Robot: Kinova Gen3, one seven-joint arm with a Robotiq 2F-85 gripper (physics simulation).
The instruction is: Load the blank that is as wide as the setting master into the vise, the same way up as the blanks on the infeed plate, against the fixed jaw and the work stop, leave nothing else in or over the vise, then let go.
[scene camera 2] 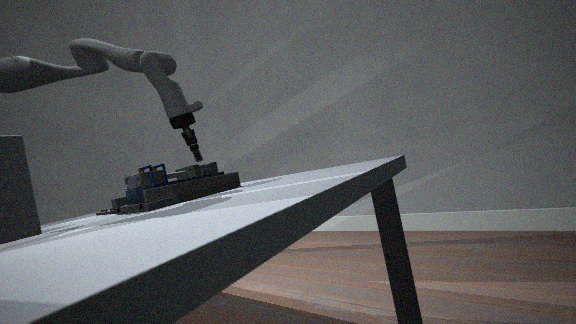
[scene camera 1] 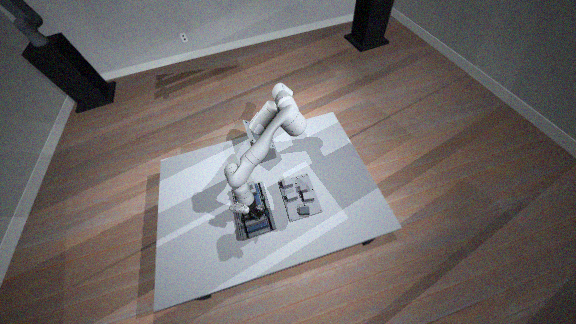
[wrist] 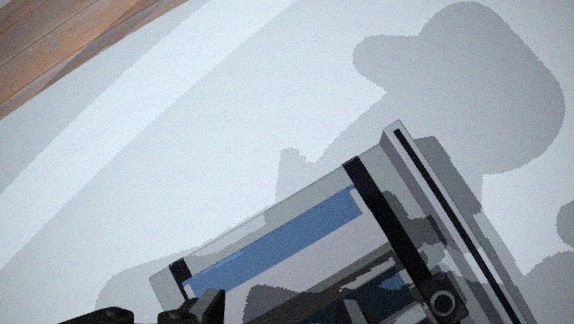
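Pixels of known places: gripper, between the fingertips: (scene camera 2: 199, 161) (scene camera 1: 254, 217) (wrist: 279, 318); arm's base, origin of its link: (scene camera 1: 255, 129).
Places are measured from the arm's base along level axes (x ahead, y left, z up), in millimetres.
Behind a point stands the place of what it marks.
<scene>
The vise (scene camera 1: 270, 227) @(x 564, y -113, z -159 mm) (scene camera 2: 192, 191) @(x 389, y -266, z -158 mm) (wrist: 320, 240) @(x 532, y -198, z -83 mm) is a long grey body with dark rails and blue parts. My gripper (scene camera 1: 256, 214) @(x 514, y -167, z -69 mm) (scene camera 2: 199, 160) @(x 514, y -167, z -69 mm) (wrist: 283, 307) @(x 514, y -167, z -69 mm) is partly open, with nothing between its fingers, and hangs a little above the vise. Its fingertips show at the bottom of the wrist view. The infeed plate (scene camera 1: 295, 214) @(x 545, y 40, z -171 mm) lies beside the vise and carries several small grey blanks (scene camera 1: 290, 197) @(x 455, y 48, z -135 mm). A darker block (scene camera 1: 303, 210) @(x 550, y 87, z -146 mm) sits near the plate's front end. Blue hoops (scene camera 2: 159, 174) stand at one end of the vise. The arm and shadows hide part of the vise; I cannot tell which block is the setting master.
A grey upright box (scene camera 2: 17, 190) @(x 106, y -58, z -73 mm) stands on the table (scene camera 1: 200, 270) @(x 628, y -517, z -179 mm) (scene camera 2: 165, 260) @(x 41, y -701, z -179 mm), towards the arm's base. A round dark fitting (wrist: 442, 302) @(x 466, y -236, z -141 mm) sits on the vise's black rail. Black pedestals (scene camera 1: 70, 70) (scene camera 1: 371, 22) stand on the floor beyond the table.
</scene>
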